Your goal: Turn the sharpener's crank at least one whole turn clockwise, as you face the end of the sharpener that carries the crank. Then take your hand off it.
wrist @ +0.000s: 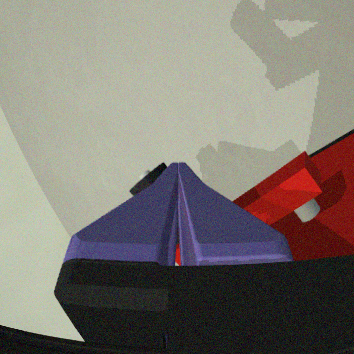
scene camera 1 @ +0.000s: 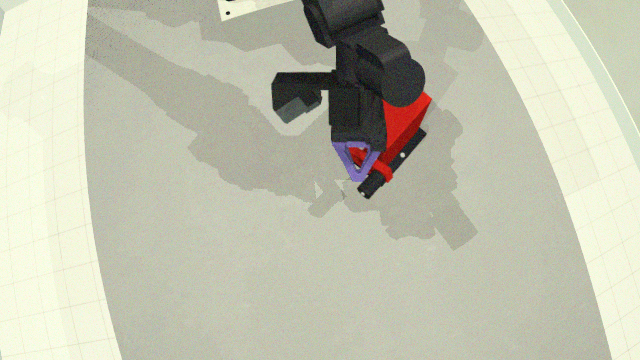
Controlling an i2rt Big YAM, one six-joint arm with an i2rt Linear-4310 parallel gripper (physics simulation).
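Places are measured from the arm's base along level axes (x right, y ahead, z up), in metres.
Pixels of known places: gripper, fingertip midpoint: (wrist: 177, 174) (scene camera 1: 357, 180).
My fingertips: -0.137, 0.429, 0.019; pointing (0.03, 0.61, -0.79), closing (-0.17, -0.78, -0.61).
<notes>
Ahead of a thing's pixels: the offset from my fingertips to its top centre, as dx, dy, dz. "*": to the spot under its first point.
The red sharpener @(* -0.079, -0.077, +0.029) (scene camera 1: 407, 117) (wrist: 330, 230) stands on its black base @(* -0.114, -0.085, -0.091) (scene camera 1: 413, 143), partly hidden under the arm. Its red crank arm (scene camera 1: 384, 170) (wrist: 287, 196) is on the lower-left end in the scene view, swung toward the lower right. The black crank handle @(* -0.015, +0.012, +0.013) (scene camera 1: 370, 185) (wrist: 150, 178) sticks out to the lower left and is partly hidden behind the fingers in the wrist view. A grey shaft @(-0.010, -0.053, -0.012) (wrist: 307, 210) shows by the crank arm. My gripper (scene camera 1: 358, 178) (wrist: 177, 174) is shut and empty, its purple tips close beside the handle. Whether they touch is not clear.
The black arm (scene camera 1: 357, 65) reaches in from the top and covers part of the sharpener. A dark camera housing (scene camera 1: 297, 92) juts out left of the wrist. A white plate (scene camera 1: 245, 9) with dark holes shows at the top edge.
</notes>
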